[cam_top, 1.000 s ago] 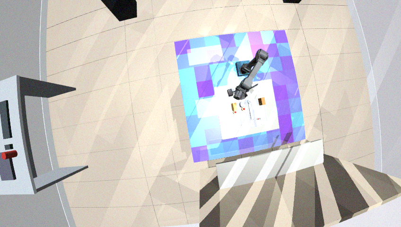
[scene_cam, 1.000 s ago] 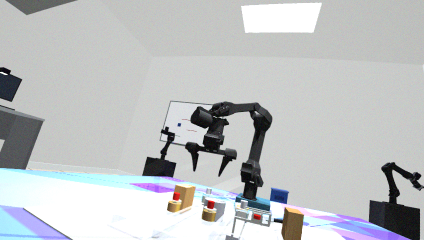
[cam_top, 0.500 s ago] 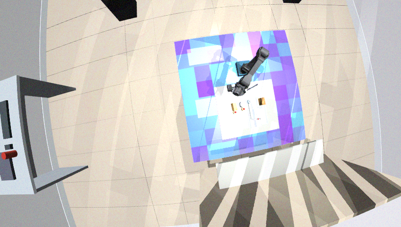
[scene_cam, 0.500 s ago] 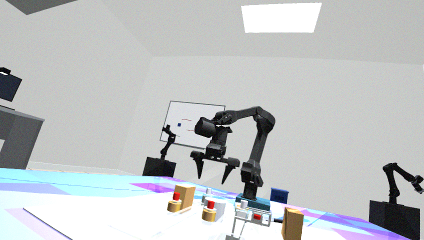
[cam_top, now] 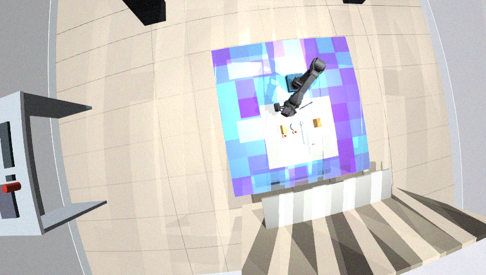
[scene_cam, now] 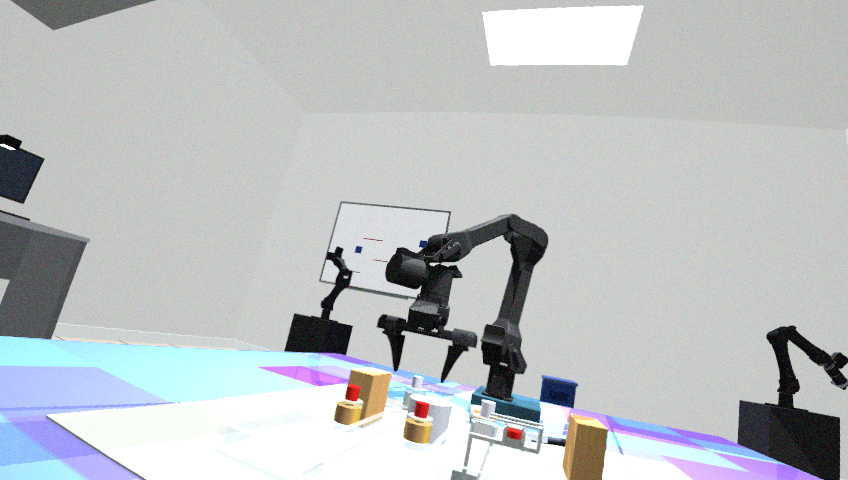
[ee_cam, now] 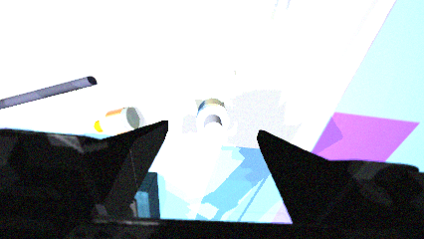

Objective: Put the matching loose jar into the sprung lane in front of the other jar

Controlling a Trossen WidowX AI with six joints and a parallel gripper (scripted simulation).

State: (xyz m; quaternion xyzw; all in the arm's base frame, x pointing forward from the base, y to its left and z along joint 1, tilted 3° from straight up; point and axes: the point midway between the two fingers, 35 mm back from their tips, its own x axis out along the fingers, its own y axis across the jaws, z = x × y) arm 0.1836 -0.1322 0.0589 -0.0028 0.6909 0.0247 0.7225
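The grey block is 15 cm ahead of my gripper tip, 8 cm to the left of it and 3 cm below it. The rest, counted from my gripper tip: pusher lane: 28 cm ahead, 19 cm to the left, 4 cm below; then small red part: 32 cm ahead, 20 cm to the left, 1 cm above.
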